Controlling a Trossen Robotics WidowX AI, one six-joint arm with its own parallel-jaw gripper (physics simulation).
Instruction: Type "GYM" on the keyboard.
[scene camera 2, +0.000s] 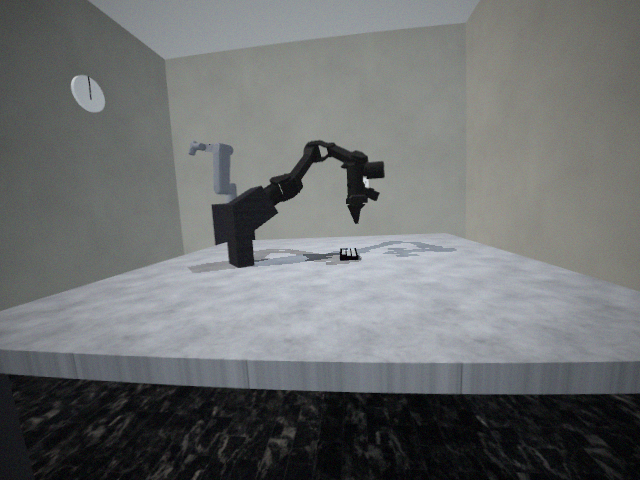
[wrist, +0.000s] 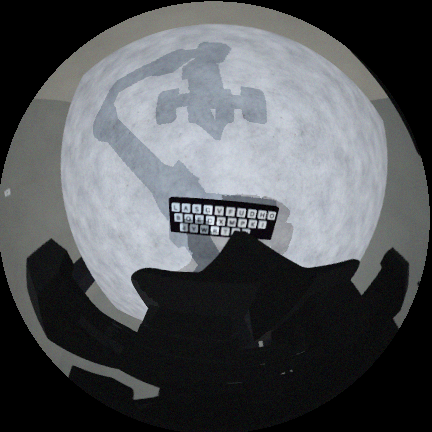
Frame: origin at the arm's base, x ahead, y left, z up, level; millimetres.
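Seen in the pictures: gripper, fingertip midpoint: (scene camera 2: 356, 223) (wrist: 238, 235); arm's base, link origin: (scene camera 2: 264, 200).
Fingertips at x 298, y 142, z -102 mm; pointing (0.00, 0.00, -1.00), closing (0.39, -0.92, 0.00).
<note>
Pixels of each thing's top centre, then the offset from my fingertips to it. Level surfaces: height alone.
- small black keyboard, top centre: (wrist: 223, 221) (scene camera 2: 348, 250) dx -33, dy -6, dz -100 mm
- G key, top centre: (wrist: 207, 209) dx -26, dy +25, dz -100 mm
- M key, top centre: (wrist: 231, 222) dx -28, dy -18, dz -100 mm
- Y key, top centre: (wrist: 193, 228) dx -66, dy +33, dz -100 mm
- pale marbled table, surface height: dz -117 mm
A small black keyboard (scene camera 2: 348, 253) (wrist: 274, 227) with white letter keys lies flat on the table. In the wrist view, the G key (wrist: 208, 209) is in the top row, the M key (wrist: 231, 223) in the middle row and the Y key (wrist: 194, 229) in the bottom row. My gripper (scene camera 2: 356, 222) (wrist: 238, 235) is shut and empty, pointing down. It hangs above the keyboard, well apart from it. In the wrist view the fingertips partly cover the right end of the bottom row, where the last letters are hidden.
The pale marbled table (scene camera 2: 320, 315) (wrist: 320, 150) carries the black arm's base (scene camera 2: 240, 250) at the left. Shadows of the arm fall across the table and around the keyboard. A round white clock (scene camera 2: 87, 93) hangs on the left wall. A grey arm shape (scene camera 2: 222, 167) shows behind the base.
</note>
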